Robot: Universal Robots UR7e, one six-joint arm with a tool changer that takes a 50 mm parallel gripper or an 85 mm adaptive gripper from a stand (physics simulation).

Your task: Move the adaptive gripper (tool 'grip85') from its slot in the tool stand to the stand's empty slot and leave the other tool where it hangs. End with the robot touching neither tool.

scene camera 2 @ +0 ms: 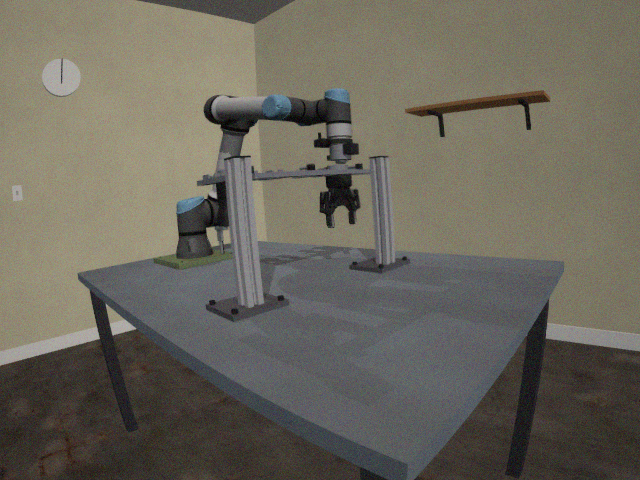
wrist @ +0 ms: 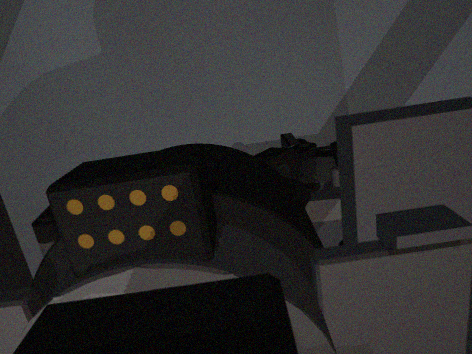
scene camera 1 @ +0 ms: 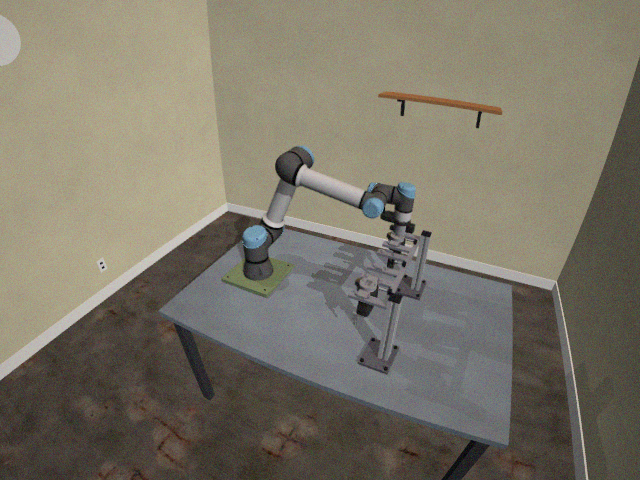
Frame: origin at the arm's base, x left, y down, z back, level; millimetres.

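Seen in the pictures: end effector, tool point: (scene camera 2: 340,160); arm's base, origin of the base link: (scene camera 2: 194,255) (scene camera 1: 258,271).
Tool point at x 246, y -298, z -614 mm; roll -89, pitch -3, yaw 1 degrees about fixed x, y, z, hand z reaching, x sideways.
Pixels of each thing's top centre, then the offset from my tool point to it. "*": a spot on its surface instead. Level surfaces: height alone.
- gripper's dark body with yellow contacts, surface spot: (wrist: 132,215) * dy +18, dx -11, dz +45 mm
- tool, middle of its top: (scene camera 2: 229,169) (scene camera 1: 367,282) dy +16, dx -368, dz -13 mm
- middle slot, surface spot: (scene camera 1: 379,270) * dy +35, dx -257, dz -15 mm
- table, its level: dy +316 mm
The adaptive gripper (scene camera 1: 391,259) (scene camera 2: 341,222) hangs upright in the far slot of the tool stand (scene camera 1: 422,263) (scene camera 2: 382,211), its two dark fingers apart with nothing between them. The arm's tool changer (scene camera 1: 397,230) (scene camera 2: 339,150) is straight above it, very close; whether they touch is hard to tell. In the wrist view the gripper's dark body with yellow contacts (wrist: 132,215) is close below. The other tool (scene camera 1: 364,305) (scene camera 2: 221,240) hangs in the near slot, partly hidden by a post in scene camera 2. The middle slot (scene camera 1: 379,270) is empty.
The near post (scene camera 1: 391,330) (scene camera 2: 245,237) stands on the table (scene camera 1: 289,341) (scene camera 2: 361,330). Pale stand plates (wrist: 410,185) flank the gripper body at right in the wrist view. The arm's base is on a green plate (scene camera 1: 237,281) (scene camera 2: 170,261). A wooden shelf (scene camera 1: 439,100) (scene camera 2: 480,104) is on the wall.
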